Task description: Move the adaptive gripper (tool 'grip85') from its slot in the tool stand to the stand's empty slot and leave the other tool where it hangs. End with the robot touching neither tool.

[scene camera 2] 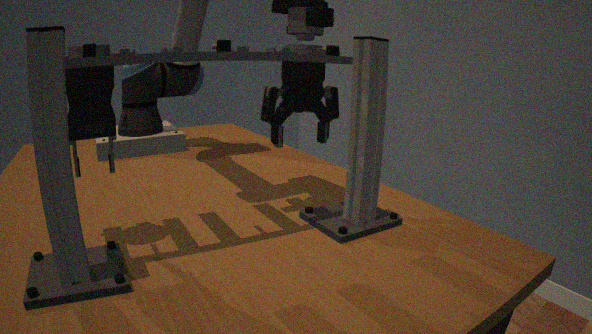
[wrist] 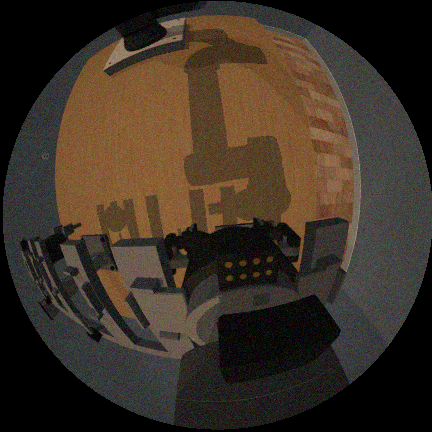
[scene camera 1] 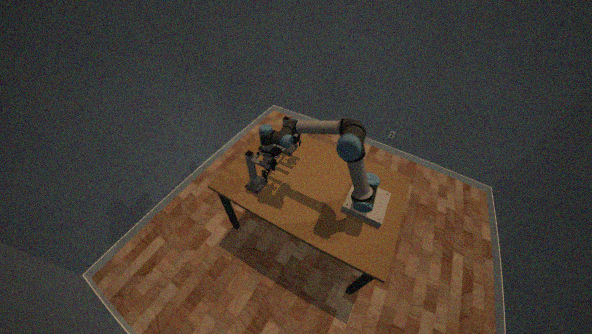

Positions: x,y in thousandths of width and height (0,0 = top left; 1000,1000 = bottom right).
In view: a parallel gripper (scene camera 2: 151,271), an adaptive gripper tool (scene camera 2: 511,268) and a tool stand (scene camera 1: 433,552).
The parallel gripper also shows in the wrist view (wrist: 140,538). The adaptive gripper tool shows as well in the wrist view (wrist: 543,624). The tool stand is seen too in the wrist view (wrist: 332,612).
